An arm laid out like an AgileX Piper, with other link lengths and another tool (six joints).
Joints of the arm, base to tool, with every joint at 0 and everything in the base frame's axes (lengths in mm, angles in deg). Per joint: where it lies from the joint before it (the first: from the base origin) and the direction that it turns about. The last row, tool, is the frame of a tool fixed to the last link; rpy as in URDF.
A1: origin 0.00 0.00 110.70 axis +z
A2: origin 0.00 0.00 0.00 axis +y
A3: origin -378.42 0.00 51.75 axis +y
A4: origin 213.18 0.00 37.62 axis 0.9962 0 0.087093
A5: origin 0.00 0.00 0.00 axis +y
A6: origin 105.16 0.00 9.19 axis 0.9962 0 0.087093
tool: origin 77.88 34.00 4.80 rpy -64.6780 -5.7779 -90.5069
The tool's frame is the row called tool.
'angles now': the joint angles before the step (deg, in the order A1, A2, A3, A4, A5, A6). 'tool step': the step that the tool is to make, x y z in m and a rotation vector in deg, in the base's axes. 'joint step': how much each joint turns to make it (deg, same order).
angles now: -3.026, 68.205, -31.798, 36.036, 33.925, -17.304
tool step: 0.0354, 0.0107, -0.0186, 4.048, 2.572, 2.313
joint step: -0.008, 9.833, -0.003, 14.040, -2.305, -14.560
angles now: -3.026, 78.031, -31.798, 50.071, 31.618, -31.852
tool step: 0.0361, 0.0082, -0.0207, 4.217, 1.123, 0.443
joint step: -0.007, 9.362, -0.130, 16.713, -1.333, -16.454
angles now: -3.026, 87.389, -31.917, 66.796, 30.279, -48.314
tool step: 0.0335, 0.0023, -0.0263, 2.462, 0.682, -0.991
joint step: -0.010, 8.731, -0.309, 15.640, -0.664, -15.481
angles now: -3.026, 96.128, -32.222, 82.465, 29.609, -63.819
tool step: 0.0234, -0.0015, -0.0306, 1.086, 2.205, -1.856
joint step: -0.011, 7.487, -0.268, 10.851, -0.176, -10.067
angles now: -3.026, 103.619, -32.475, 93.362, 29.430, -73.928
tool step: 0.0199, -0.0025, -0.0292, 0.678, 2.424, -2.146
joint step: -0.001, 6.538, -1.061, 7.558, 0.117, -6.155
